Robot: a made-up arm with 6 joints.
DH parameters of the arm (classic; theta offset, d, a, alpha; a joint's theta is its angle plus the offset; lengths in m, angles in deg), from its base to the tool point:
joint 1: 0 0.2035 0 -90
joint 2: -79.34 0 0.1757 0
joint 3: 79.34 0 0.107 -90
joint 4: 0 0.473 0 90
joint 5: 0 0 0.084 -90
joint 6: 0 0.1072 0 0
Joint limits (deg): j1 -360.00..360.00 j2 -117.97..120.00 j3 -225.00..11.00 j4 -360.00..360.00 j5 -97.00..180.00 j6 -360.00..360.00
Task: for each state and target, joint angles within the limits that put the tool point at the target. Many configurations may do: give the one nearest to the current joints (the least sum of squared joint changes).
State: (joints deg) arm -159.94 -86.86 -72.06 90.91 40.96 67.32
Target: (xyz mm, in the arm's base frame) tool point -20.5 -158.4 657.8
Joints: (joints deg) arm -138.24 -109.31 -30.57 77.87 89.79 67.32
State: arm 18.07 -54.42 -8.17 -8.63 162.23 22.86
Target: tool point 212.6 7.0 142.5
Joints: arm 7.86 -56.17 -4.21 -12.41 168.95 22.86
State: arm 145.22 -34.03 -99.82 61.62 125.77 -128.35
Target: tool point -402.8 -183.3 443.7
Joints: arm 189.10 -20.44 -73.06 59.90 133.64 -128.35
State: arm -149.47 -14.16 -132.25 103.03 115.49 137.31
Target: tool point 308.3 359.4 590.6
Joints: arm -116.57 -48.89 -166.93 105.33 156.99 137.31
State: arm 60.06 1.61 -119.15 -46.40 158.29 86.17
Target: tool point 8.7 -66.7 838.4
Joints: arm 47.45 -29.31 -151.43 -22.24 130.09 86.17
